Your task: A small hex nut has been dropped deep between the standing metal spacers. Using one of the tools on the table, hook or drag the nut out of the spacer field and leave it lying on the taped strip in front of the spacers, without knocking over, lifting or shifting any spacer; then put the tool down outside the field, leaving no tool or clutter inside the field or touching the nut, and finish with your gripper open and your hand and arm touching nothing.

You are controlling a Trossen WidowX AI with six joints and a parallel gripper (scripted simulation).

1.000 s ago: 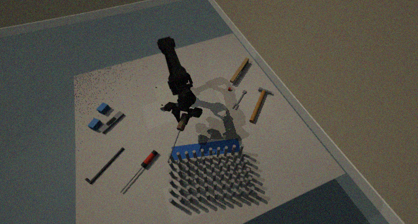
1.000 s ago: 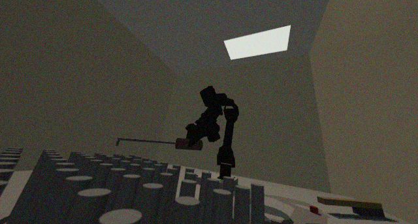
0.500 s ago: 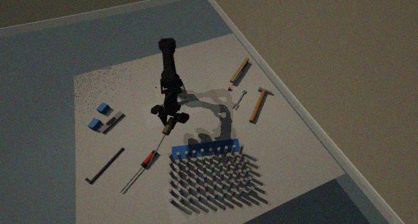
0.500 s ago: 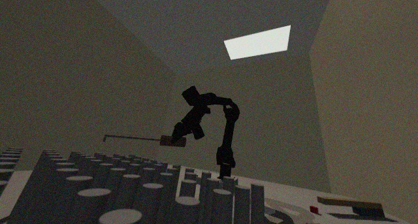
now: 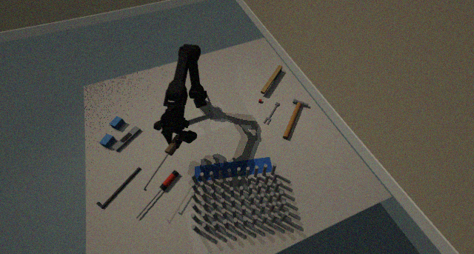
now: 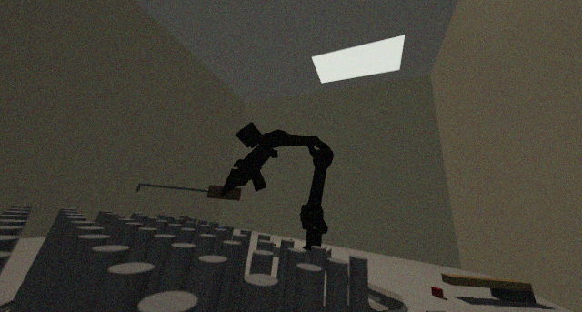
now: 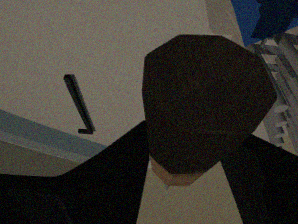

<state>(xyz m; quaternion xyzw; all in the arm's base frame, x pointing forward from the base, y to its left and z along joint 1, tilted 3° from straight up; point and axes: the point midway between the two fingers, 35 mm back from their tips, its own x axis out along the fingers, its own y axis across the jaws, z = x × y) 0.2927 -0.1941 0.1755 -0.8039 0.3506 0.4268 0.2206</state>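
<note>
Right now the hook tool is 7 cm to the right of my gripper tip and 6 cm ahead of it. The rest, counted from my gripper tip: red cube: 54 cm to the left, 19 cm behind, 16 cm below; then grey bar: 25 cm behind, 24 cm to the right, 15 cm below; then blue taped strip: 23 cm to the left, 17 cm below, 14 cm ahead.
</note>
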